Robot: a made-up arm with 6 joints. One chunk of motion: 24 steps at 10 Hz.
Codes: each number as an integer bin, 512 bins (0 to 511) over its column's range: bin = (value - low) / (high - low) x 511, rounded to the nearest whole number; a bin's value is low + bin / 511 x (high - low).
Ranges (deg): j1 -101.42..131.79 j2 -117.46..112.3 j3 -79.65..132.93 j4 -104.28..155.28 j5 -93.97..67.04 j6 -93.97..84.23
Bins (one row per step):
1: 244 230 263 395 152 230
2: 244 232 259 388 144 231
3: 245 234 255 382 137 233
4: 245 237 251 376 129 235
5: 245 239 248 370 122 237
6: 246 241 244 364 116 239
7: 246 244 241 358 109 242
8: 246 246 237 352 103 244
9: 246 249 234 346 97 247
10: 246 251 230 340 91 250
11: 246 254 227 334 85 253
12: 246 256 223 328 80 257
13: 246 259 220 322 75 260
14: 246 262 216 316 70 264
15: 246 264 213 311 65 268
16: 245 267 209 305 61 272
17: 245 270 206 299 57 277
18: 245 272 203 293 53 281
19: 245 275 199 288 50 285
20: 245 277 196 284 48 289
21: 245 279 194 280 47 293
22: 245 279 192 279 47 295
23: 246 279 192 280 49 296
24: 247 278 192 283 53 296
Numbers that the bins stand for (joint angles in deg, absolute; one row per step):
1: 9.94 -14.05 29.76 96.36 -46.08 -13.76
2: 9.94 -13.15 28.10 92.80 -48.60 -13.41
3: 10.39 -12.25 26.43 89.76 -50.80 -12.72
4: 10.39 -10.90 24.77 86.71 -53.32 -12.02
5: 10.39 -10.00 23.52 83.66 -55.53 -11.32
6: 10.85 -9.10 21.86 80.61 -57.42 -10.62
7: 10.85 -7.75 20.61 77.56 -59.63 -9.58
8: 10.85 -6.85 18.94 74.52 -61.52 -8.88
9: 10.85 -5.50 17.70 71.47 -63.41 -7.83
10: 10.85 -4.60 16.03 68.42 -65.30 -6.79
11: 10.85 -3.25 14.78 65.37 -67.19 -5.74
12: 10.85 -2.36 13.12 62.33 -68.76 -4.35
13: 10.85 -1.01 11.87 59.28 -70.34 -3.30
14: 10.85 0.34 10.21 56.23 -71.91 -1.91
15: 10.85 1.24 8.96 53.69 -73.49 -0.51
16: 10.39 2.59 7.30 50.64 -74.75 0.88
17: 10.39 3.94 6.05 47.60 -76.01 2.63
18: 10.39 4.84 4.80 44.55 -77.27 4.02
19: 10.39 6.19 3.14 42.01 -78.22 5.42
20: 10.39 7.09 1.89 39.98 -78.85 6.81
21: 10.39 7.99 1.06 37.94 -79.16 8.21
22: 10.39 7.99 0.22 37.44 -79.16 8.90
23: 10.85 7.99 0.22 37.94 -78.53 9.25
24: 11.31 7.54 0.22 39.47 -77.27 9.25

